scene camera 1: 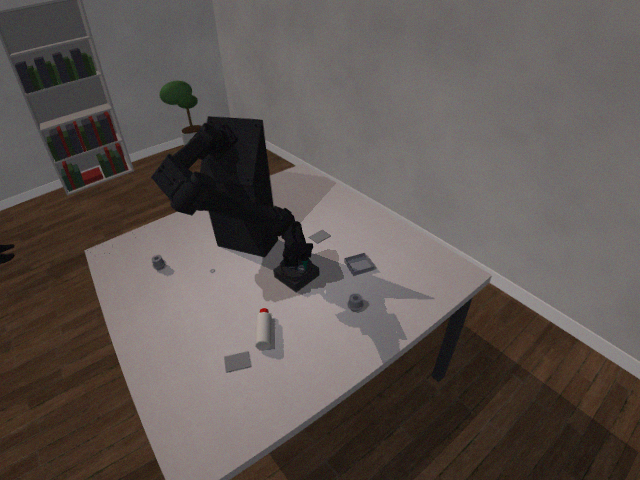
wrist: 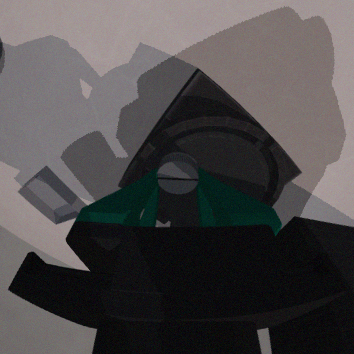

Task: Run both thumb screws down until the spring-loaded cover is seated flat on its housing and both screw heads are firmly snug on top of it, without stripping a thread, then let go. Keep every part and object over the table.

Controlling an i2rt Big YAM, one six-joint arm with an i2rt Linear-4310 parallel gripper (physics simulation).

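Frame: origin at the arm's base, x ahead, y left, z up, level; millimetres.
Seen in the pictures: gripper, between the fingertips: (scene camera 1: 301,269) (wrist: 177,174); arm's base, origin of its link: (scene camera 1: 221,142).
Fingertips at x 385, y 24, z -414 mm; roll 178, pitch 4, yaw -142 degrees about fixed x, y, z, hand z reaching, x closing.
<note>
Offsets run from my fingertips to a thing's middle. "spot": to the spot under its first point.
The dark square housing {dx -29, dy -5, dz -24 mm} (scene camera 1: 296,282) (wrist: 196,92) stands on the table below the arm. The round dark cover {dx -29, dy -5, dz -11 mm} (wrist: 225,157) lies inside its raised ring; whether it is flat cannot be told. A grey round thumb screw head {spot: dx +2, dy -4, dz +12 mm} (wrist: 177,179) with a dark line across its top sits near one side of the cover. My gripper (scene camera 1: 301,266) (wrist: 177,174) points down over the housing, its green fingers shut on this screw head from both sides. The other screw does not show clearly; the gripper body hides part of the housing in the wrist view.
A shallow grey tray {dx +108, dy +205, dz -42 mm} (scene camera 1: 363,270) (wrist: 66,214) and a grey knob-like part {dx +244, dy +29, dz -28 mm} (scene camera 1: 355,302) are right of the housing. A white bottle {dx +99, dy -265, dz -27 mm} (scene camera 1: 263,330) with a red cap and a flat plate {dx +132, dy -402, dz -51 mm} (scene camera 1: 237,361) lie nearer. Another knob-like part {dx -496, dy -380, dz -28 mm} (scene camera 1: 158,262) is left; another plate {dx -145, dy +233, dz -51 mm} (scene camera 1: 320,236) lies behind.
</note>
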